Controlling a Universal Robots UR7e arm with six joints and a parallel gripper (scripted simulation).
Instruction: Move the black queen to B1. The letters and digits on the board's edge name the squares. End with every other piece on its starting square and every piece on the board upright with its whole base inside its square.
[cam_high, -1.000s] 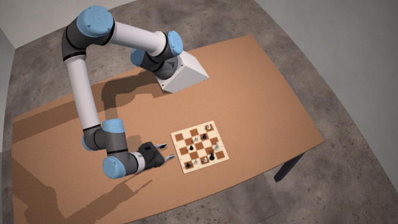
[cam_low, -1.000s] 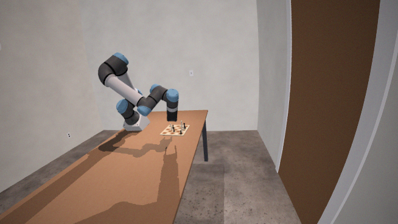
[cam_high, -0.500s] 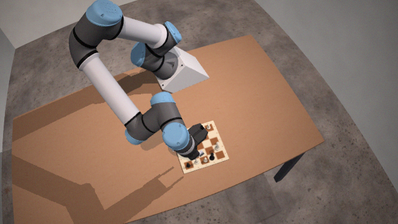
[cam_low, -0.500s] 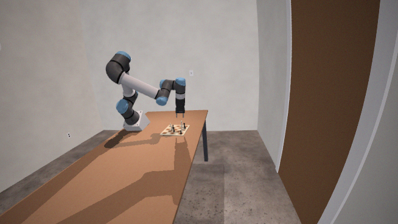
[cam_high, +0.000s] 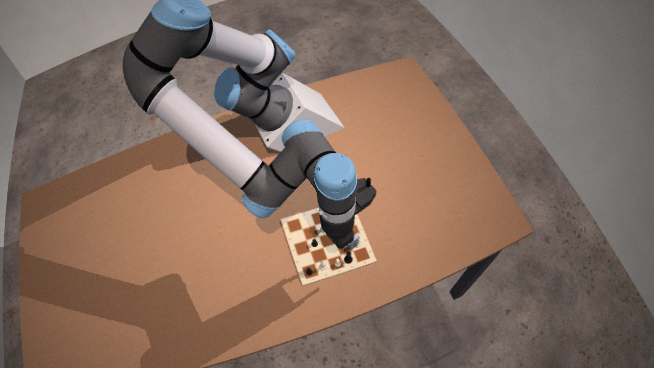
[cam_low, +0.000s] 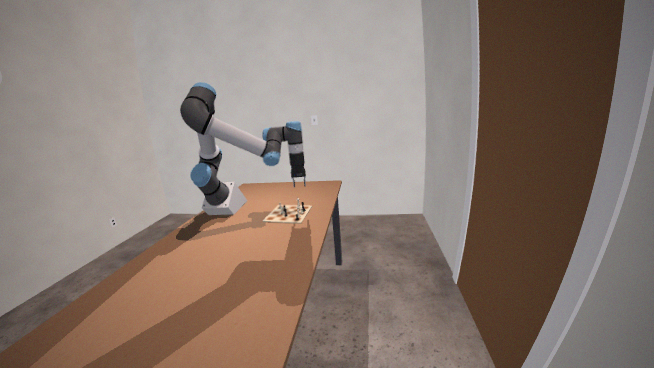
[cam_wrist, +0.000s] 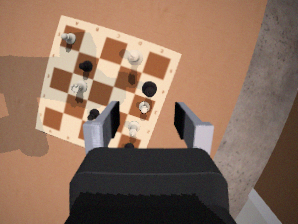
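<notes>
Right now my hand is 10 mm to the right of the black queen and 140 mm above it. Round my hand: chessboard 80 mm behind, 30 mm to the right, 170 mm below.
</notes>
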